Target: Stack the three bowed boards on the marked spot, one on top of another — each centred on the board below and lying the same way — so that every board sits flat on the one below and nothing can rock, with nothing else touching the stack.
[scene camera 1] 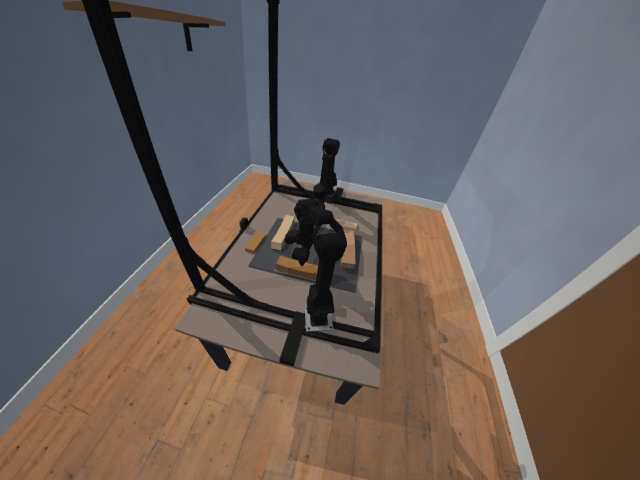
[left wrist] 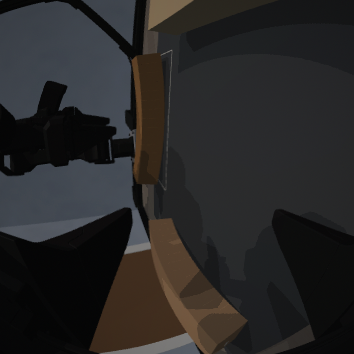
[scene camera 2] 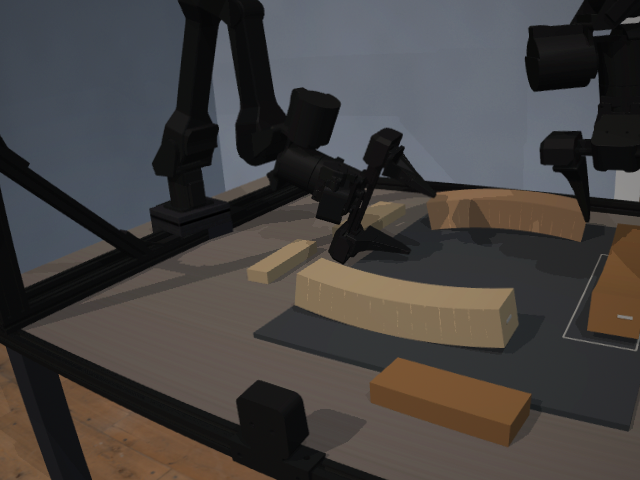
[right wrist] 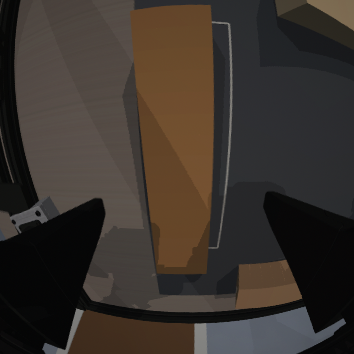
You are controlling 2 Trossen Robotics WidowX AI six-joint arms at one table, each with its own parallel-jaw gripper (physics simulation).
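Where they show: left gripper, fingertip midpoint: (scene camera 1: 317,228) (left wrist: 205,217) (scene camera 2: 422,224); right gripper, fingertip midpoint: (left wrist: 112,124) (scene camera 2: 627,223) (right wrist: 185,203); left arm's base at its link origin: (scene camera 2: 188,205); right arm's base at its link origin: (scene camera 1: 318,318) (left wrist: 131,146).
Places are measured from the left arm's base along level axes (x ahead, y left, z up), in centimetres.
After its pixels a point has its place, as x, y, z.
An orange bowed board (scene camera 1: 295,267) {68.2, 14.0, -0.5} (scene camera 2: 616,289) {67.8, 7.8, 0.1} (left wrist: 151,120) {63.6, 15.6, -2.3} (right wrist: 175,140) {66.5, 14.7, -0.5} lies over the white outline (scene camera 2: 582,295) {61.7, 13.9, -4.5} (right wrist: 231,100) {62.4, 10.8, -4.5}; a strip of the outline shows along one side. A pale bowed board (scene camera 1: 282,232) {51.6, -3.2, 0.0} (scene camera 2: 403,304) {51.0, -6.3, -0.7} (left wrist: 175,12) {53.1, -0.5, -0.4} (right wrist: 330,17) {56.3, 0.3, -0.2} and a light-brown bowed board (scene camera 1: 348,249) {46.0, 30.9, 0.6} (scene camera 2: 506,210) {43.7, 26.8, -0.6} (left wrist: 187,282) {40.3, 25.5, -1.1} (right wrist: 267,282) {51.1, 29.6, -0.4} lie apart from it on the mat. My left gripper (scene camera 2: 422,223) {40.2, 11.0, 0.9} (left wrist: 205,217) {40.2, 11.0, 0.9} is open and empty, tilted low between the pale and light-brown boards. My right gripper (right wrist: 185,203) {65.4, 16.7, 4.3} is open and empty above the orange board; one finger shows in scene camera 2.
The dark mat (scene camera 1: 263,259) {68.6, -3.1, -4.5} (scene camera 2: 330,338) {45.0, -11.0, -4.6} lies under the boards. An orange block (scene camera 1: 255,242) {62.3, -12.3, -3.0} (scene camera 2: 449,397) {62.2, -13.9, -3.0} lies beside it. Two small pale blocks (scene camera 2: 281,259) {25.3, -1.1, -3.5} (scene camera 2: 390,212) {24.1, 23.3, -3.4} lie near the left arm, one partly behind its gripper. A black box (scene camera 2: 271,415) {55.5, -27.1, -0.5} stands on the frame edge.
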